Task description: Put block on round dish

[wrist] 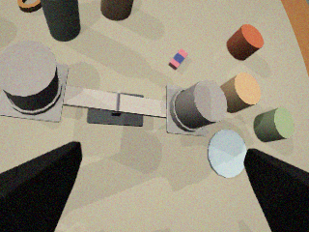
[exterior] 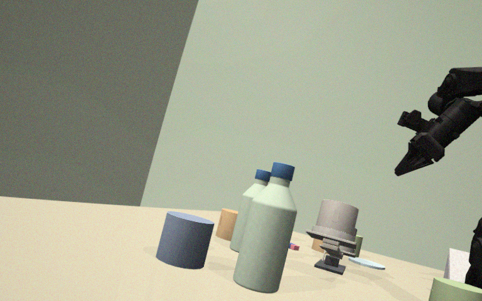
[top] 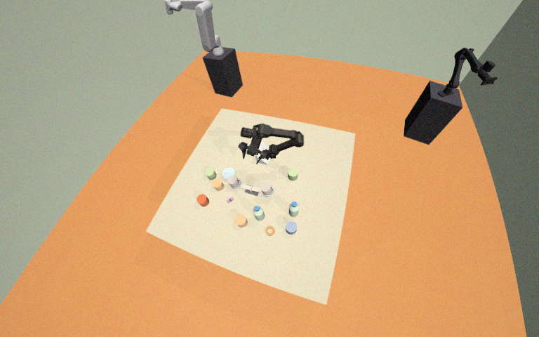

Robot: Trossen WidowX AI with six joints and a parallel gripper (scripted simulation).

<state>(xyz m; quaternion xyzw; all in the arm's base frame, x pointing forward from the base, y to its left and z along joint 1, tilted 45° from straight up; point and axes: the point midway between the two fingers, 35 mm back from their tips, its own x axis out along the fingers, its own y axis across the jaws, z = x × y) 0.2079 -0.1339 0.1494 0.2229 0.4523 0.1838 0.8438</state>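
My gripper tip is 180 mm above the grey cup, 130 mm to the left of it and 110 mm short of it. The rest, counted from my gripper tip: balance (210 mm below, 100 mm ahead, 30 mm to the left); then mint-green block (200 mm below, 110 mm to the right, 110 mm ahead); then balance beam (200 mm below, 90 mm ahead, 30 mm to the left).
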